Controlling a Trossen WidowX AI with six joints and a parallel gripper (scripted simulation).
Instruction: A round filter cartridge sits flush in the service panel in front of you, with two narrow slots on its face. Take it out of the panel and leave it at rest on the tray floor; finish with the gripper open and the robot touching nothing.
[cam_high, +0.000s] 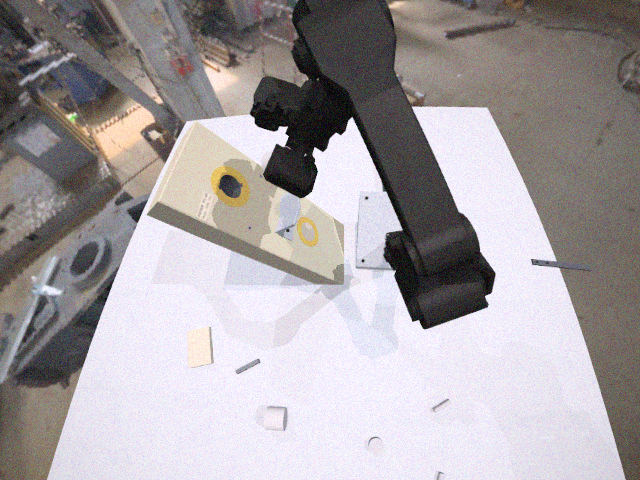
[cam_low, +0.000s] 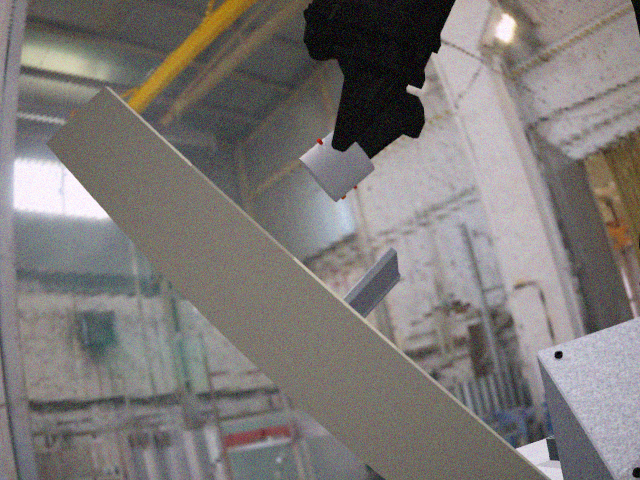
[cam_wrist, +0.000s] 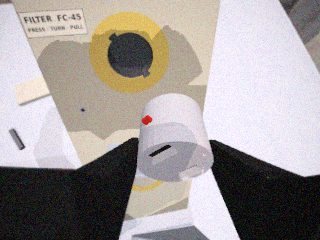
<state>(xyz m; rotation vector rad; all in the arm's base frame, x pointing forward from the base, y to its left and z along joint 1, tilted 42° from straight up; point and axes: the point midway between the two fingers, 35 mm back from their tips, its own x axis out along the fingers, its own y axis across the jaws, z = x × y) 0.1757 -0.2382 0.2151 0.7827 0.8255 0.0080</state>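
The grey tray is 320 mm behind my gripper tip, 230 mm to the right of it and 310 mm below it. Also, from my gripper tip: beige card: 280 mm ahead, 260 mm to the left, 320 mm below; grey bracket: 20 mm ahead, 20 mm to the left, 130 mm below; round white filter cartridge: right at my gripper tip.
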